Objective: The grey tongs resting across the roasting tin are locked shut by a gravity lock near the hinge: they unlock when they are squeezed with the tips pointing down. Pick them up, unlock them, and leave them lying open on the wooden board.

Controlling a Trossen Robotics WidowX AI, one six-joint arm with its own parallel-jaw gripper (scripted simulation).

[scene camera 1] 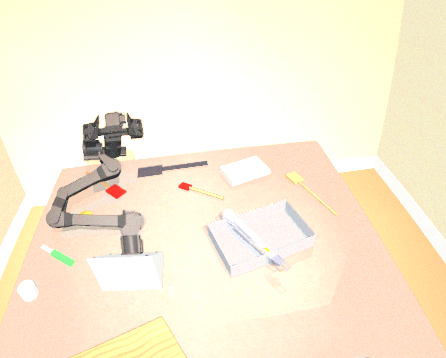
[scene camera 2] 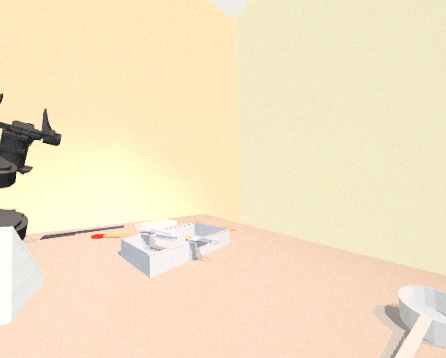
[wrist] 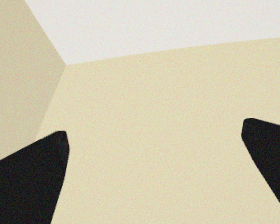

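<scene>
My gripper (scene camera 1: 112,115) open, holding nothing. Gripper in the wrist view too (wrist: 158,134). White box (scene camera 1: 245,170), out of frame in the wrist view. Roasting tin (scene camera 2: 152,257) there as well.
</scene>
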